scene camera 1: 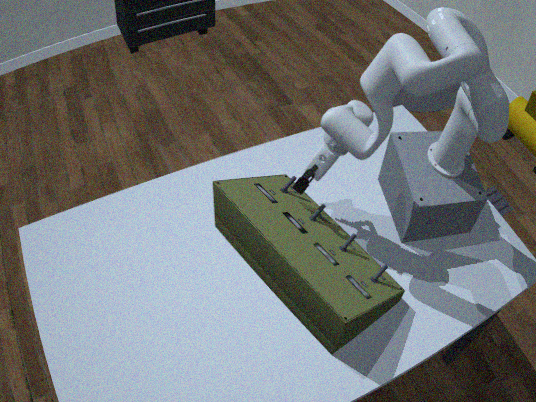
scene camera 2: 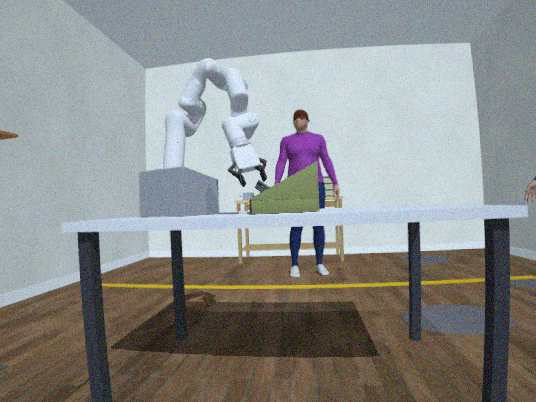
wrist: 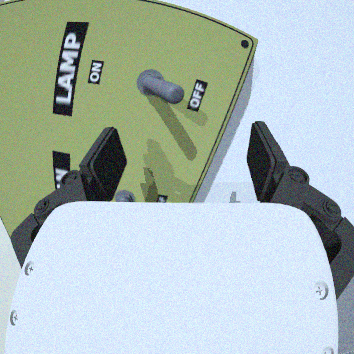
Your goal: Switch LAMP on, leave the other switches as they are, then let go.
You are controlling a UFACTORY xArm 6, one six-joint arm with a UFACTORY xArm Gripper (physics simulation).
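Frame: origin at the arm's base, x ahead, y left, z up, level; centimetres.
Where they show: gripper, fingertip midpoint: (scene camera 1: 304,182) (scene camera 2: 255,182) (wrist: 183,140); arm's base at its link origin: (scene camera 1: 445,159) (scene camera 2: 172,175).
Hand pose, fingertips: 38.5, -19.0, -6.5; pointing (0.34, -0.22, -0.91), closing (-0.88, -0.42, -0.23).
Things, the pixels of their centre, and the offset from my fingertips, as dx, dy, dz. "*": a spot on its surface instead.
- green sloped switch panel at the middle of its body: (wrist: 91,195) (scene camera 1: 305,254) (scene camera 2: 281,197) +10.9, +16.1, -5.6
- grey LAMP lever at the middle of its body: (wrist: 159,87) (scene camera 1: 289,183) +3.1, -2.5, -0.7
- OFF label at a spot on its surface: (wrist: 197,95) * +1.2, -2.6, -4.5
- LAMP label at the middle of its body: (wrist: 66,68) (scene camera 1: 265,193) +11.2, -1.9, +0.6
- neighbouring lever at a spot on its surface: (wrist: 125,195) * +3.8, +8.9, -2.3
The green sloped switch panel (scene camera 1: 272,267) (scene camera 2: 295,195) (wrist: 25,115) stands on the table. The grey LAMP lever (scene camera 1: 288,184) (wrist: 162,88) is at the panel's far end in scene camera 1. In the wrist view it leans toward the OFF label (wrist: 197,95), away from the ON label (wrist: 95,72) and the LAMP label (wrist: 71,69). My gripper (scene camera 1: 301,189) (scene camera 2: 254,181) (wrist: 183,140) is open and empty, above the panel's lower edge. In the wrist view the lever is ahead of the fingertips, apart from both fingers.
Three more levers (scene camera 1: 317,212) (scene camera 1: 348,242) (scene camera 1: 380,273) stand in a row along the panel; part of a neighbouring lever (wrist: 125,195) shows by the left finger. The grey robot base block (scene camera 1: 440,217) (scene camera 2: 175,192) stands on the white table (scene camera 1: 125,280) (scene camera 2: 400,214). A person (scene camera 2: 304,147) stands behind the table.
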